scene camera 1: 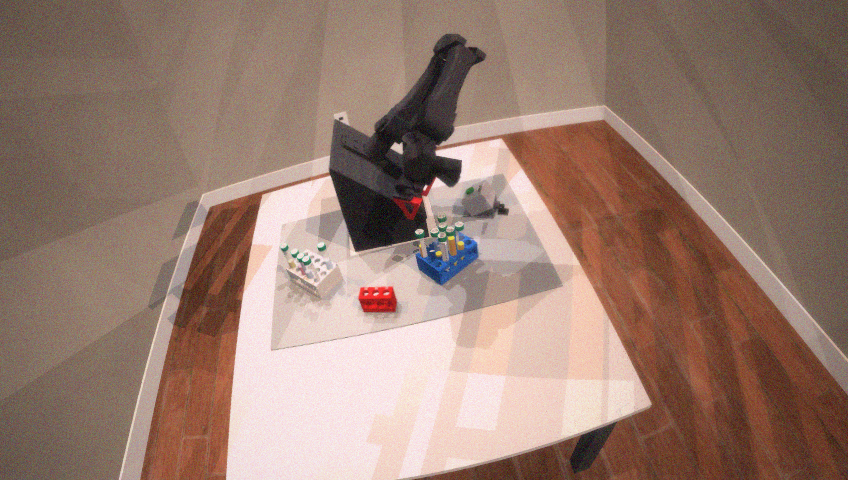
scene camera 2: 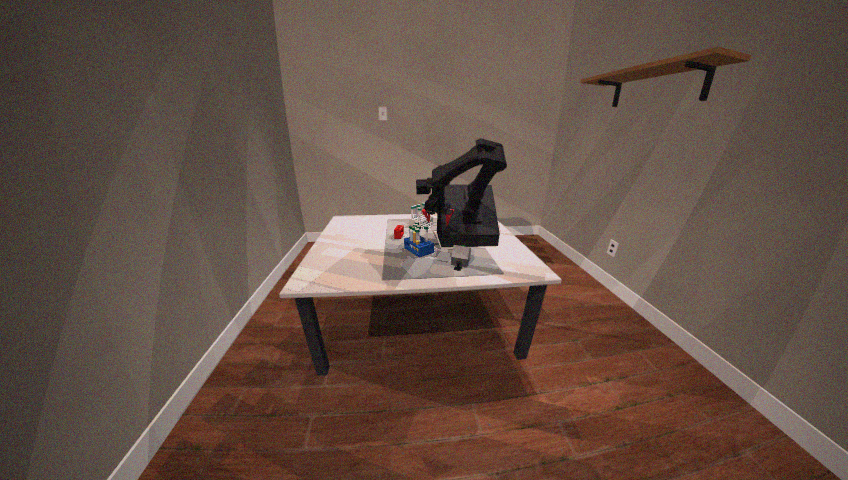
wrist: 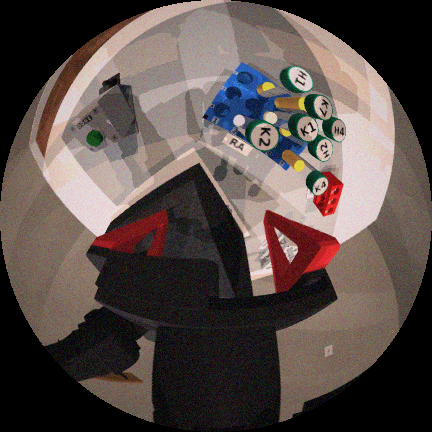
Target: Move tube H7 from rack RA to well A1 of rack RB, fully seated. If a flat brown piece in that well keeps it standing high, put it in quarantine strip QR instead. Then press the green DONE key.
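Places are measured from the arm's base along level axes (x left, y back, z up), in centimetres.
Pixels of known places: gripper, fingertip midpoint: (scene camera 1: pixel 417 207) (scene camera 2: pixel 438 223) (wrist: pixel 215 215); arm's base, origin of the base link: (scene camera 1: pixel 370 155) (scene camera 2: pixel 472 204).
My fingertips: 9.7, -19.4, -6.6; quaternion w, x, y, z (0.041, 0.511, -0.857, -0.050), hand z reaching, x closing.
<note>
Ahead of a thing's pixels: the offset from my fingertips to its top centre, as dx, dy, dz. "spot": to the spot under its first point. Level surfaces: height alone.
Blue rack RA @[+4.7, -9.7, -6.8] (scene camera 1: pixel 429 268) (scene camera 2: pixel 420 248) (wrist: pixel 236 107) holds several green-capped tubes; readable caps in the wrist view include H1, K7 and K2, but I read no H7 cap. White rack RB @[-30.1, -6.0, -6.8] (scene camera 1: pixel 330 281) holds several green-capped tubes; one tube @[spot: -24.7, -8.0, +0.7] (scene camera 1: pixel 321 246) stands apart from the others. Their labels and well A1 are not readable. Red strip QR @[-13.6, -19.4, -6.8] (scene camera 1: pixel 377 300) (scene camera 2: pixel 398 231) shows open holes from above. The green DONE key @[+15.3, +9.4, -4.3] (scene camera 1: pixel 470 190) (wrist: pixel 94 137) is on a grey box. My gripper (scene camera 1: pixel 418 196) (scene camera 2: pixel 438 215) (wrist: pixel 215 215) is open and empty, raised beside the black base, away from the racks.
The large black base block (scene camera 1: pixel 380 220) (scene camera 2: pixel 468 228) stands beside the racks. The grey key box @[+17.3, +8.5, -3.4] (scene camera 1: pixel 479 203) (scene camera 2: pixel 460 256) stands at the mat's other end, beyond rack RA. A grey mat @[dz -11.8] (scene camera 1: pixel 517 279) lies under the racks on the white table @[dz -12.1] (scene camera 1: pixel 333 404).
</note>
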